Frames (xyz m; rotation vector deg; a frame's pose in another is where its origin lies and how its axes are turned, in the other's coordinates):
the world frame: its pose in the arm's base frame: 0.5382 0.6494 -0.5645 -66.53 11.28 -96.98
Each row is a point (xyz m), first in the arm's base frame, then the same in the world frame.
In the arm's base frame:
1: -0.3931 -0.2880 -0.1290
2: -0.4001 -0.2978 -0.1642
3: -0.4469 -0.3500 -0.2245
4: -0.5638 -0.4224 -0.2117
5: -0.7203 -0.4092 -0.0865
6: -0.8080 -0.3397 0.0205
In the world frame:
1: 1.0169 -0.4372 -0.8428
2: 1.0039 -0.4157 -0.8702
3: 1.0101 -0.3850 -0.9573
4: 1.0764 -0.4351 -1.0676
5: 1.1412 -0.6186 -1.1171
6: 1.1497 -0.7725 -1.1020

